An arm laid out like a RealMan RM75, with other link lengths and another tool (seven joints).
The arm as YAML. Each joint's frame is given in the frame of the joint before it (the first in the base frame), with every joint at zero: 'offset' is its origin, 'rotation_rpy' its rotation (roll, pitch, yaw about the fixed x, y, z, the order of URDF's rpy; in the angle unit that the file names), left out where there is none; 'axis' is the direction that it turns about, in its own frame. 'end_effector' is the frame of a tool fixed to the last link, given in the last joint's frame.
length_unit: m
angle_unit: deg
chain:
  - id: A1
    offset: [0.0, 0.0, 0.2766]
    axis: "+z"
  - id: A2
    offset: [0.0, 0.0, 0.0]
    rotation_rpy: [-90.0, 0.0, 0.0]
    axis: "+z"
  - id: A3
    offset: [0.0, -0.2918, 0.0]
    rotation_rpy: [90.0, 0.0, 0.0]
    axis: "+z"
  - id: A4
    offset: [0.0, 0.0, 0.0]
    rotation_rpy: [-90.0, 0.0, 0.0]
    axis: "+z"
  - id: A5
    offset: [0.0, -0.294, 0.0]
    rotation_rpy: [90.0, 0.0, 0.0]
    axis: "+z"
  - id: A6
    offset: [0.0, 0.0, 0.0]
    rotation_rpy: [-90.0, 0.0, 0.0]
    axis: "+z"
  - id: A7
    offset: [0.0, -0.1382, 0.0]
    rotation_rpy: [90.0, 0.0, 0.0]
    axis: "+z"
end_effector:
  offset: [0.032, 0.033, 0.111]
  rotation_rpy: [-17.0, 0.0, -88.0]
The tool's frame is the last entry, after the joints.
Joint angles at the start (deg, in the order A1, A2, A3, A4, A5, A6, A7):
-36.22 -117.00 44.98 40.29 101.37 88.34 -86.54
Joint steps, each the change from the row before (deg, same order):
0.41 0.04 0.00 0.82 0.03 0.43 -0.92
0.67 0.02 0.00 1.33 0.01 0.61 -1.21
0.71 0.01 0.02 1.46 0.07 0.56 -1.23
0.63 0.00 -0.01 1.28 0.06 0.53 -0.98
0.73 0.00 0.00 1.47 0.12 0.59 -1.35
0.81 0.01 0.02 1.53 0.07 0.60 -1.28
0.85 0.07 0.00 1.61 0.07 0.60 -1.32
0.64 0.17 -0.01 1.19 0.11 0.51 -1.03
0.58 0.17 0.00 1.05 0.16 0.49 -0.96
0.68 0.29 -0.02 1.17 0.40 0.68 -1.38
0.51 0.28 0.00 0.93 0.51 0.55 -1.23
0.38 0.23 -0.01 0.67 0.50 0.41 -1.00
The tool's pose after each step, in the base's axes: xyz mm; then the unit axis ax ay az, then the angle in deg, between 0 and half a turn. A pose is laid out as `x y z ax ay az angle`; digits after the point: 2 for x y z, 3 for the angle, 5 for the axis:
-170.90 481.28 -9.56 0.52024 0.73463 0.43551 156.344
-171.95 479.39 -4.13 0.51722 0.73689 0.43530 156.368
-173.15 477.50 1.34 0.51464 0.73900 0.43476 156.520
-174.19 475.52 6.08 0.51300 0.74042 0.43430 156.649
-175.53 473.26 11.33 0.50953 0.74344 0.43322 156.806
-177.18 470.62 16.80 0.50645 0.74604 0.43235 157.017
-179.15 468.00 22.97 0.50346 0.74853 0.43154 157.340
-181.18 465.92 28.13 0.50133 0.75078 0.43011 157.669
-183.25 463.80 32.52 0.49920 0.75335 0.42810 157.984
-186.65 461.01 37.52 0.49499 0.75859 0.42371 158.419
-189.82 458.84 41.17 0.49109 0.76392 0.41863 158.890
-192.71 457.23 43.67 0.48737 0.76876 0.41410 159.324

